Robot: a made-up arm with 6 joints.
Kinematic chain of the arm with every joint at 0, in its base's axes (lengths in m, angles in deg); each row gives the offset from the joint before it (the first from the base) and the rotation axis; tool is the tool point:
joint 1: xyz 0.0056 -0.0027 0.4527 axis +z
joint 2: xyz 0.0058 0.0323 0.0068 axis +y
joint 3: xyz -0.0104 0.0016 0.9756 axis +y
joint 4: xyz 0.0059 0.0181 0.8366 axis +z
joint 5: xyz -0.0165 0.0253 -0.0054 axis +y
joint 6: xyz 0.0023 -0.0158 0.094 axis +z
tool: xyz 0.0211 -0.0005 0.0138
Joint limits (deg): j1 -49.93..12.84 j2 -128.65..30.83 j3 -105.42..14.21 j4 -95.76..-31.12 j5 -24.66..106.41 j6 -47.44..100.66
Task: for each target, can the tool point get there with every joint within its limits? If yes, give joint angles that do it. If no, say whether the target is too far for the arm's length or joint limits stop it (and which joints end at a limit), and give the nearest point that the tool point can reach.
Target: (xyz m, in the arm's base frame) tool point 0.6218 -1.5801 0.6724
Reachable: no: joint limits stop it (at a limit: joint 1, joint 2, joint 3, joint 5) | nearest point 0.7362 -0.8517 1.8021 | short by 1.349 m
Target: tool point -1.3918 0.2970 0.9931
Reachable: yes | joints -12.53 -36.00 -73.82 -59.83 47.27 4.30
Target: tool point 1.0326 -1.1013 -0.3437
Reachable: no: joint limits stop it (at a limit: joint 1, joint 2, joint 3, joint 4, joint 5, joint 6) | nearest point 0.0791 0.0197 -0.6768 | short by 1.509 m
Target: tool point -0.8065 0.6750 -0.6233
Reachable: yes | joints -36.03 -98.24 -77.67 -46.68 7.87 83.33
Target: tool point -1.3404 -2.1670 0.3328
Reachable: no: too far | nearest point -1.7334 -0.4429 0.3328 | short by 1.768 m
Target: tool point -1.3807 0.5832 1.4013
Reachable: yes | joints -19.77 -35.96 -45.25 -62.23 -13.52 37.56
